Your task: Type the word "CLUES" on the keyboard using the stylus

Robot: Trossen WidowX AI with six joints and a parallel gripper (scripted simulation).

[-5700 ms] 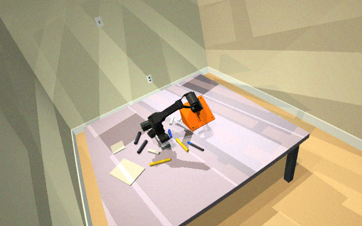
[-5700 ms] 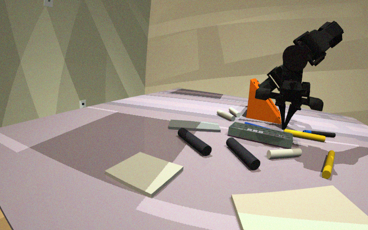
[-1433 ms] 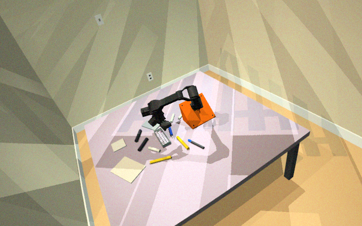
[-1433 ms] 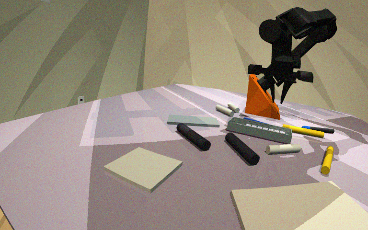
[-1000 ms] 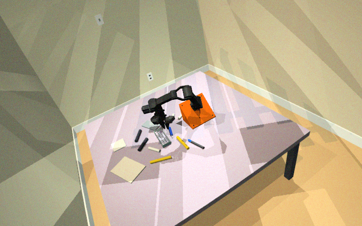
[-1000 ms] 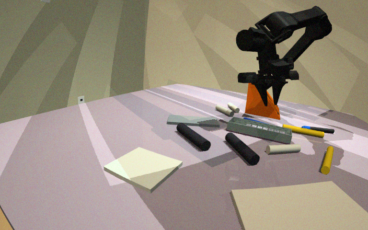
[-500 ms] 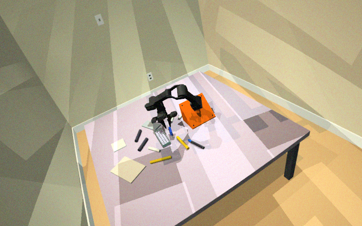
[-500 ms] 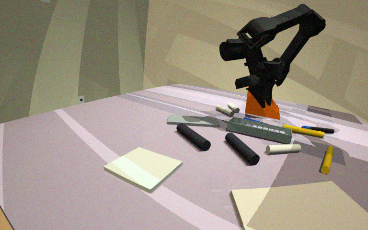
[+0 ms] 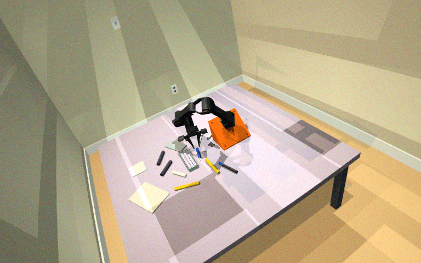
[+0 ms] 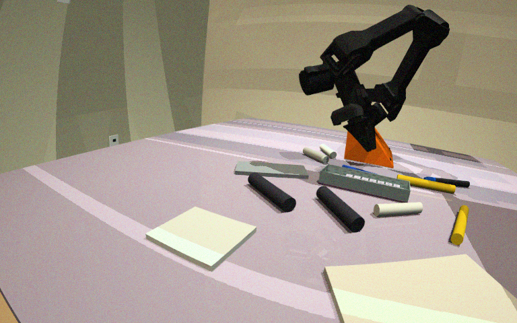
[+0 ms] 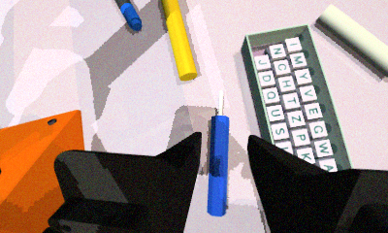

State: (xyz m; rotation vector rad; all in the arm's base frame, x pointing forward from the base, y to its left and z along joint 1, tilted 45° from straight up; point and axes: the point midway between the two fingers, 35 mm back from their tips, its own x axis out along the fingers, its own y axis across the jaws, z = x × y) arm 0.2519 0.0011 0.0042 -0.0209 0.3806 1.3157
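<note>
The short blue pen lies 10 mm to the left of my gripper tip and 60 mm below it. The rest, counted from my gripper tip: blue-capped black pen: 60 mm behind, 200 mm to the left, 60 mm below; then grey-green slab: 80 mm ahead, 210 mm to the right, 60 mm below; then tan sheet: 390 mm ahead, 90 mm to the left, 60 mm below.
</note>
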